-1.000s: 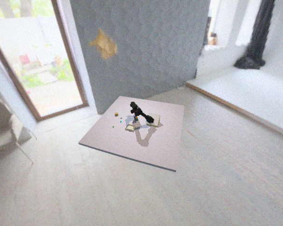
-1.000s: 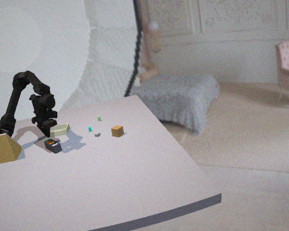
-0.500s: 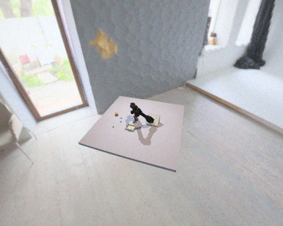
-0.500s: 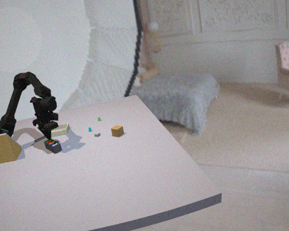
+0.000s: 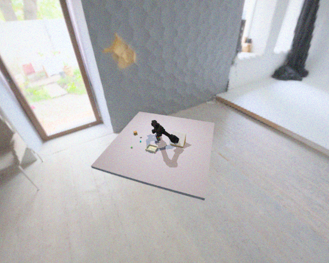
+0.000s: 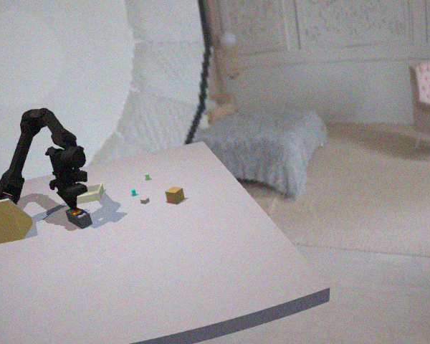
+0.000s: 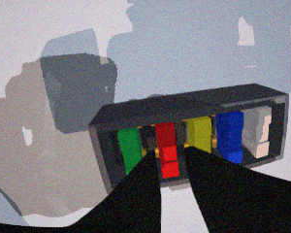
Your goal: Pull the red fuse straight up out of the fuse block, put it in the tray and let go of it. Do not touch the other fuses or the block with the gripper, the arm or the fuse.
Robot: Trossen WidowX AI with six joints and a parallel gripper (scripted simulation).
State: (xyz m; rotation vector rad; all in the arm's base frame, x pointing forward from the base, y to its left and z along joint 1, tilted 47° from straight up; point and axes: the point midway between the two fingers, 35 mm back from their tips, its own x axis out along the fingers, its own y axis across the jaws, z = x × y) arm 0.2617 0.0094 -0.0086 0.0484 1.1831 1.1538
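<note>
The red fuse lies 2 cm below my gripper tip. The rest, counted from my gripper tip: yellow fuse 2 cm below, 1 cm to the right, 1 cm ahead; green fuse 2 cm below, 1 cm to the left, 1 cm behind; blue fuse 3 cm to the right, 2 cm below, 2 cm ahead.
</note>
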